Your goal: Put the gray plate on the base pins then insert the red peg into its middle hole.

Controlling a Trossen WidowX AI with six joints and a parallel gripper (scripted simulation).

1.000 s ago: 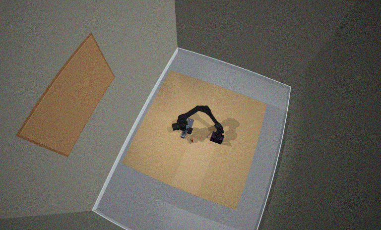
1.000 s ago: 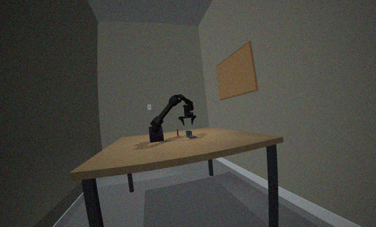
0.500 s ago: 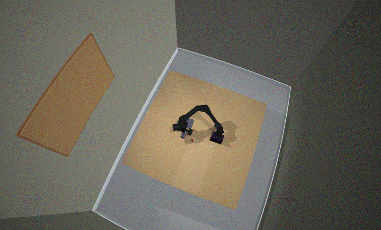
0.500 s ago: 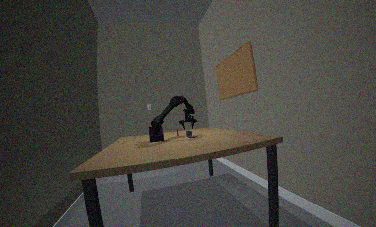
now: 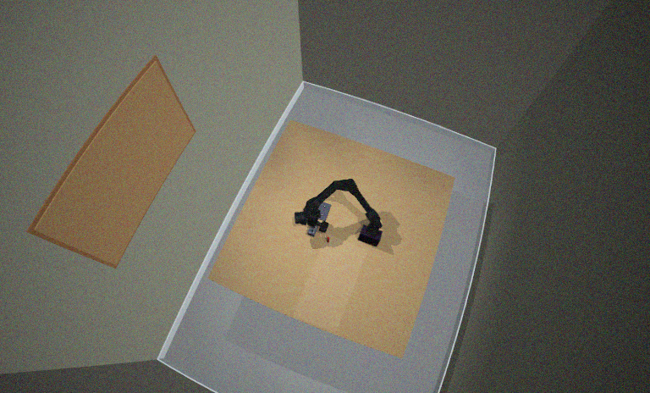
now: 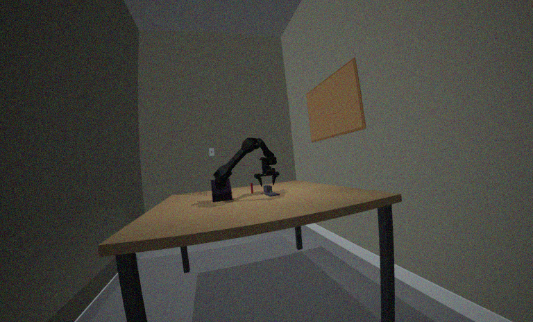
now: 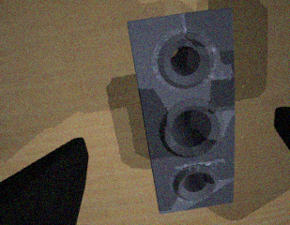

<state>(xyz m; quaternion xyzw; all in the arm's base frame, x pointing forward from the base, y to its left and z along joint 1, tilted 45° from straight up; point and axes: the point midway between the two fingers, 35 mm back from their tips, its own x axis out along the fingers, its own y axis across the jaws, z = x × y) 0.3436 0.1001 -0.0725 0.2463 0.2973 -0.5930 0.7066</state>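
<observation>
Now: the gray plate 1 cm below my gripper tip. The rest, counted from my gripper tip: red peg 12 cm behind, 3 cm to the left, 1 cm below; base 14 cm to the right, 4 cm below.
</observation>
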